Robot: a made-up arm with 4 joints.
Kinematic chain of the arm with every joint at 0, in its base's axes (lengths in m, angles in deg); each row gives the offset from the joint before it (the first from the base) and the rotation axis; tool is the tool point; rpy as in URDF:
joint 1: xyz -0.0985 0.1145 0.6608 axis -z
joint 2: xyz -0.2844 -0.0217 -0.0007 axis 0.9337 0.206 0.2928
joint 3: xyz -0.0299 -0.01 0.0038 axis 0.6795 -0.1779 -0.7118
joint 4: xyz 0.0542 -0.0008 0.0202 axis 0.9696 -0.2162 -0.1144
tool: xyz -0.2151 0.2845 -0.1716 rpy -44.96 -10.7 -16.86
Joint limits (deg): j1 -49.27..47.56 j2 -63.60..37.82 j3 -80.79..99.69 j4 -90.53..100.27
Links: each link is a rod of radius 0.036 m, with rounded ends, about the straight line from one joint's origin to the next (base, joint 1, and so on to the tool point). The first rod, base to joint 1, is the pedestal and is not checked.
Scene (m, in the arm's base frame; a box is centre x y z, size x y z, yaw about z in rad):
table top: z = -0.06
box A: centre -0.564 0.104 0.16 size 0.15 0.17 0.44 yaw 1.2
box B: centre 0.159 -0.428 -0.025 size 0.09 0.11 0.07 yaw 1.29
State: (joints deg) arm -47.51 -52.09 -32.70 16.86
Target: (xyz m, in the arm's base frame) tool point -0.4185 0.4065 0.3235
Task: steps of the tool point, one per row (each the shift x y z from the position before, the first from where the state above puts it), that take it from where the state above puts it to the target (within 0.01 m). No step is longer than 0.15 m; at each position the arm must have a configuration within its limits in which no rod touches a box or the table.
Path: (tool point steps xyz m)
1: -0.1092 0.0877 0.0298
2: -0.0821 0.1062 0.0383
3: -0.0527 0.1162 0.0440
4: -0.0238 0.1175 0.0466
5: 0.0562 0.1060 -0.0442
6: 0.0780 0.0733 -0.0489
7: 0.0863 0.0359 -0.0478
8: 0.0812 0.0002 -0.0408

